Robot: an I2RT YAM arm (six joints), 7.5 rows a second.
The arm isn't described. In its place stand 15 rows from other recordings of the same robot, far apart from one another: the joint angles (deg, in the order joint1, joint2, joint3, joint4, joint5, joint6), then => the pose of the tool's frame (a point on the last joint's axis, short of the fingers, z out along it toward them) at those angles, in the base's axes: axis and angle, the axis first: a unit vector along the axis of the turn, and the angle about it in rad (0 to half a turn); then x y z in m.
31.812 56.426 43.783 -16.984 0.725 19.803 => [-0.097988, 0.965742, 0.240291, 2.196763, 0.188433, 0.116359, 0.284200]
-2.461 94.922 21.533 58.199 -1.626 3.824 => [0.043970, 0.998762, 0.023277, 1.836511, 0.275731, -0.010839, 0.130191]
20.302 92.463 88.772 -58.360 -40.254 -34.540 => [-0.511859, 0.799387, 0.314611, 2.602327, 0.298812, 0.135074, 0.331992]
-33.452 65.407 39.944 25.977 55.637 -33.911 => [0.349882, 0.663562, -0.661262, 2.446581, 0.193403, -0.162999, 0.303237]
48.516 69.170 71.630 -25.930 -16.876 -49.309 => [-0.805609, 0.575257, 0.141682, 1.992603, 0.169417, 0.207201, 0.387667]
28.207 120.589 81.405 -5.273 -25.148 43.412 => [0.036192, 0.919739, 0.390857, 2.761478, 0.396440, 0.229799, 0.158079]
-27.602 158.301 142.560 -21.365 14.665 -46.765 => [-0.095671, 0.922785, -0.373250, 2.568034, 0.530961, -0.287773, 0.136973]
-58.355 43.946 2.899 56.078 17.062 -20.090 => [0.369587, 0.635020, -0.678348, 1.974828, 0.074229, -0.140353, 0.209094]
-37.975 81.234 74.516 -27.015 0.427 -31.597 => [0.055065, 0.954078, -0.294454, 2.350347, 0.253070, -0.197879, 0.344482]
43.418 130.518 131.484 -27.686 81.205 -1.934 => [0.080013, 0.885106, -0.458459, 1.931745, 0.392029, 0.322523, 0.342596]
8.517 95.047 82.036 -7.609 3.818 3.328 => [-0.022198, 0.999022, 0.038230, 1.931962, 0.393909, 0.056593, 0.341209]
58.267 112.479 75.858 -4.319 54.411 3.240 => [-0.242251, 0.949618, -0.198846, 2.024404, 0.248111, 0.346168, 0.197386]
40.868 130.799 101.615 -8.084 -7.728 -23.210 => [-0.552958, 0.821139, 0.141307, 2.255759, 0.392081, 0.345579, 0.180097]
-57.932 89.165 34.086 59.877 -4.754 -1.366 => [0.387643, 0.805520, -0.448187, 1.718387, 0.169578, -0.265109, 0.220092]
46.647 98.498 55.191 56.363 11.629 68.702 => [0.222293, 0.670970, 0.707379, 2.163575, 0.269176, 0.274662, 0.274811]
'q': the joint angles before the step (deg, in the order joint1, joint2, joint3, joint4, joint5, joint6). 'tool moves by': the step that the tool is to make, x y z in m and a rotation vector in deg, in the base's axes. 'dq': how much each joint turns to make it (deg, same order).
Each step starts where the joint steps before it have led.
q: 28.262 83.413 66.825 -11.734 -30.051 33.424
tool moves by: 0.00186 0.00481 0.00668 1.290 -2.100 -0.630
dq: 0.670 0.301 0.758 2.402 1.102 0.806
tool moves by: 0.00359 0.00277 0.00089 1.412 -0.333 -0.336
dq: 0.111 0.739 0.246 2.112 -0.041 1.329
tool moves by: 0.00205 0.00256 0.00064 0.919 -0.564 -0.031
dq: 0.207 0.496 0.110 1.647 0.011 0.662
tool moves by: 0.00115 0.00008 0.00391 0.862 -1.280 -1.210
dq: 0.017 -0.121 0.089 1.637 1.094 0.649
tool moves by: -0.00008 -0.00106 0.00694 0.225 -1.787 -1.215
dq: -0.023 -0.465 0.577 0.509 1.351 -0.258
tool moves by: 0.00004 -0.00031 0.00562 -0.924 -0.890 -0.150
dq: 0.003 -0.057 1.328 -1.612 0.555 -1.250
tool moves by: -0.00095 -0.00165 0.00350 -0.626 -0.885 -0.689
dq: -0.078 -0.430 0.381 -0.688 0.900 -0.799
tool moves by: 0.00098 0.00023 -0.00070 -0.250 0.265 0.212
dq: -0.068 0.279 0.258 -0.416 -0.234 -0.196
